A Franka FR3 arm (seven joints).
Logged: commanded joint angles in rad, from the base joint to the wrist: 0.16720, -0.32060, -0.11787, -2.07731, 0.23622, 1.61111, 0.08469; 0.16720, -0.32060, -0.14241, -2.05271, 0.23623, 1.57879, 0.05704; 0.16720, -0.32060, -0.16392, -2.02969, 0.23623, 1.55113, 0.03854; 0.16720, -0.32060, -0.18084, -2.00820, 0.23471, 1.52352, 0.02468; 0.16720, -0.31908, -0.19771, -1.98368, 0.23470, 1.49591, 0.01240; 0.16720, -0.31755, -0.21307, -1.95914, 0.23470, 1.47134, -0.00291; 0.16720, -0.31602, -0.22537, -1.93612, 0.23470, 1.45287, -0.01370; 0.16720, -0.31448, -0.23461, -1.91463, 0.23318, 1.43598, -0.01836; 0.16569, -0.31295, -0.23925, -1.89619, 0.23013, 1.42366, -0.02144; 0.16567, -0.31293, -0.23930, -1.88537, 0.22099, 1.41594, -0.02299; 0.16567, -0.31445, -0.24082, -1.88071, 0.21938, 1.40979, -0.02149; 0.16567, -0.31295, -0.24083, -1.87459, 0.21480, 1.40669, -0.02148
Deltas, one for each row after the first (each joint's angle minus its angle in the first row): 0.00000, 0.00000, -0.02454, 0.02460, 0.00001, -0.03232, -0.02765; 0.00000, 0.00000, -0.04605, 0.04762, 0.00001, -0.05998, -0.04615; 0.00000, 0.00000, -0.06297, 0.06911, -0.00151, -0.08759, -0.06001; 0.00000, 0.00152, -0.07984, 0.09363, -0.00152, -0.11520, -0.07229; 0.00000, 0.00305, -0.09520, 0.11817, -0.00152, -0.13977, -0.08760; 0.00000, 0.00458, -0.10750, 0.14119, -0.00152, -0.15824, -0.09839; 0.00000, 0.00612, -0.11674, 0.16268, -0.00304, -0.17513, -0.10305; -0.00151, 0.00765, -0.12138, 0.18112, -0.00609, -0.18745, -0.10613; -0.00153, 0.00767, -0.12143, 0.19194, -0.01523, -0.19517, -0.10768; -0.00153, 0.00615, -0.12295, 0.19660, -0.01684, -0.20132, -0.10618; -0.00153, 0.00765, -0.12296, 0.20272, -0.02142, -0.20442, -0.10617
